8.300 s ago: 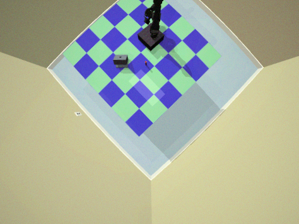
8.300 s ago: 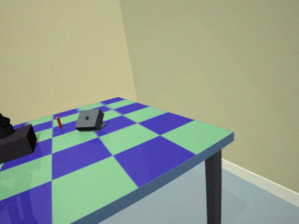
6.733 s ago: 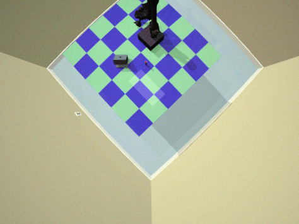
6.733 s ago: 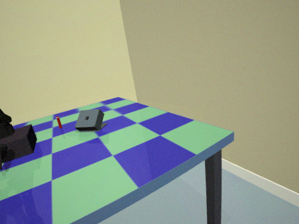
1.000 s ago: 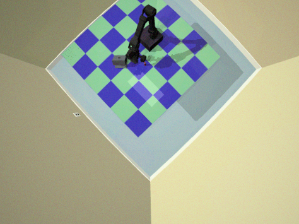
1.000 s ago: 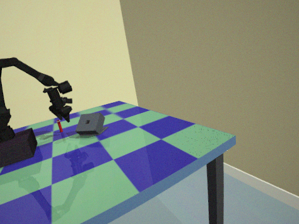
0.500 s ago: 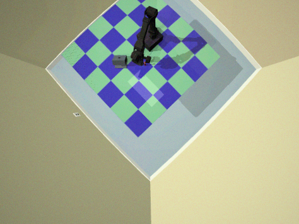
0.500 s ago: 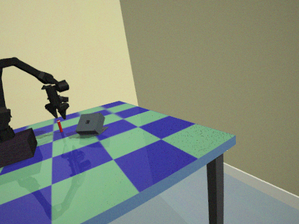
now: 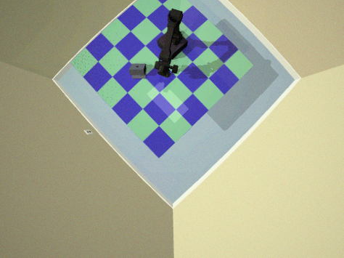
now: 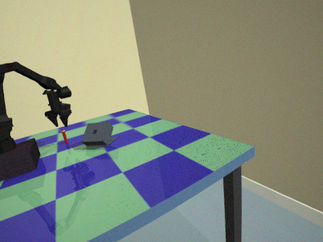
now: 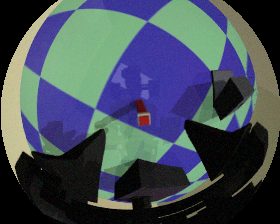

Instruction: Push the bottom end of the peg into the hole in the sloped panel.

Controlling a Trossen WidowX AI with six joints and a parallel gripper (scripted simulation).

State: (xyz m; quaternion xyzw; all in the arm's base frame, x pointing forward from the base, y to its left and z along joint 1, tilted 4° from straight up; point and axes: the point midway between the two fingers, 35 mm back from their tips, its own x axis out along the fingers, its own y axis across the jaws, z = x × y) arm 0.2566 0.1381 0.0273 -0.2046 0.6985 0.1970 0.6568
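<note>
The red peg is 40 mm below my gripper tip. Round my gripper tip: grey sloped panel 160 mm ahead, 210 mm to the right, 50 mm below.
</note>
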